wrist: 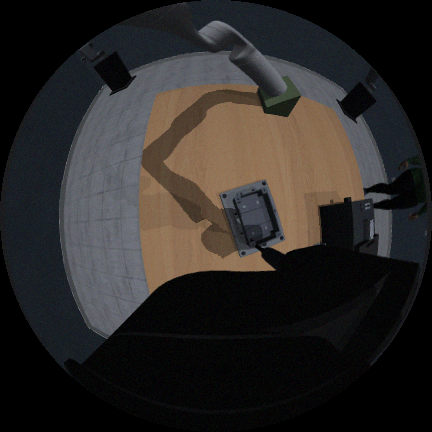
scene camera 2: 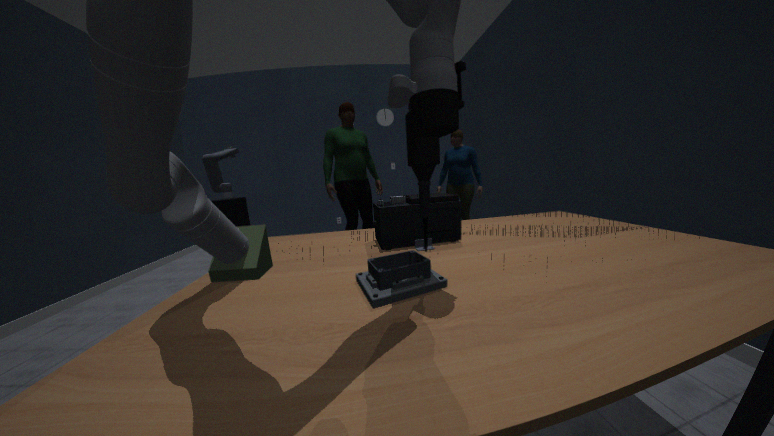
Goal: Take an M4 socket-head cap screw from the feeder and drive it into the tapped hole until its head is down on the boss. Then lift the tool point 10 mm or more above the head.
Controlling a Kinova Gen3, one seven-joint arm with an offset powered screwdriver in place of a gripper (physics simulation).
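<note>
The black screwdriver, my gripper (scene camera 2: 425,249) (wrist: 256,244), points straight down. In the wrist view its tip overlaps the lower edge of the dark open-topped housing (scene camera 2: 406,274) (wrist: 273,216); in the scene view it shows above and behind the housing's back right corner. The gap below the tip is hard to judge. No screw can be made out at the dark tip. The housing sits on a grey plate (scene camera 2: 411,291) (wrist: 229,201) with holes at its corners. The tapped hole and boss cannot be told apart. The black feeder (scene camera 2: 398,226) (wrist: 336,225) stands behind the housing.
A small clear bracket (scene camera 2: 420,243) stands by the feeder's front. A green block (scene camera 2: 260,254) (wrist: 281,106) carries the arm's base at the table's left. The wooden table (scene camera 2: 541,303) (wrist: 200,160) bears the arm's shadow. Two people (scene camera 2: 349,154) (scene camera 2: 459,162) stand beyond it.
</note>
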